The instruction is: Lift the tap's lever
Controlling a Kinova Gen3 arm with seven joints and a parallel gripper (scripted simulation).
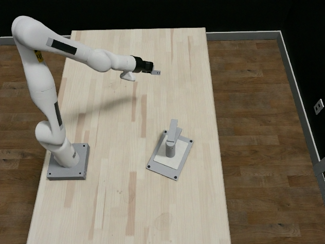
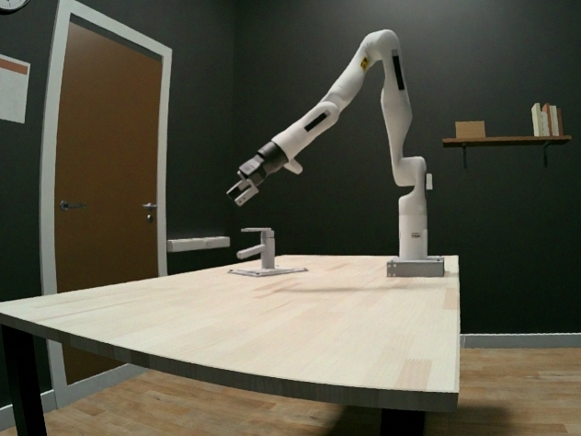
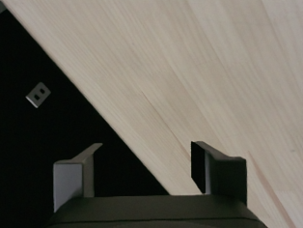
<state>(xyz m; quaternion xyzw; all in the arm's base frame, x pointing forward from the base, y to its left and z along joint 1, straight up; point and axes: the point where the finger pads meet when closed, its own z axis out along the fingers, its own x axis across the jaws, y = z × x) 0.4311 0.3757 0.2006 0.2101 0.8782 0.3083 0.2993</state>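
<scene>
The lever lies 8 cm ahead of my hand, 29 cm to the right of it and 10 cm below it. Round my hand: base plate 7 cm ahead, 35 cm to the right, 24 cm below; then tap 8 cm ahead, 32 cm to the right, 14 cm below.
</scene>
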